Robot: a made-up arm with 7 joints.
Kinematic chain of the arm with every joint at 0, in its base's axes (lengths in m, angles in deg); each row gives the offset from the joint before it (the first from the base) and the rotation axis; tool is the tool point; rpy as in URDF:
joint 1: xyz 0 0 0.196 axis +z
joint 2: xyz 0 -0.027 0.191 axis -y
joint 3: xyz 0 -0.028 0.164 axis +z
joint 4: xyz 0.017 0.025 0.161 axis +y
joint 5: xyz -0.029 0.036 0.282 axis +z
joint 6: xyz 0 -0.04 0.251 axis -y
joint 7: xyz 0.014 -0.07 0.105 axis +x
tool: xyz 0 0 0 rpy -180 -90 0
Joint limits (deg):
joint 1: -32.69..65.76
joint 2: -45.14..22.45
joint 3: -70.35..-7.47
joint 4: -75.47..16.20
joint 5: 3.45..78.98
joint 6: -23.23..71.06
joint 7: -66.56..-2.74
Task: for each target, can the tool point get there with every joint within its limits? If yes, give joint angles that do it. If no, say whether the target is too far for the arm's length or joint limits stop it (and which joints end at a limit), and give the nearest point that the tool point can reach.
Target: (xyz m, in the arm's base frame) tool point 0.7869 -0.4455 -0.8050
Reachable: no: too far | nearest point 0.7357 -0.4165 0.8142 | short by 1.620 m
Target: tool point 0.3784 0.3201 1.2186
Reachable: yes | joints 52.15 -30.48 -23.69 -0.58 26.26 16.51 -35.13
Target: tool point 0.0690 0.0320 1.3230
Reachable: yes | joints -23.74 -16.60 -23.72 -30.49 69.51 12.27 -53.68
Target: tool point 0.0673 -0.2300 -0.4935
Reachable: no: joint limits stop it (at a limit: joint 1, joint 2, joint 3, joint 4, joint 5, joint 6) | nearest point -0.2433 -0.6242 0.4972 | short by 1.111 m
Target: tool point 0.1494 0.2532 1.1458
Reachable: yes | joints -6.20 -34.86 -52.19 -54.40 57.63 57.35 -46.20
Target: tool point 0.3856 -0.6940 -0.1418
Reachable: no: joint limits stop it (at a limit: joint 1, joint 2, joint 3, joint 4, joint 5, joint 6) | nearest point -0.2433 -0.6242 0.4972 | short by 0.899 m
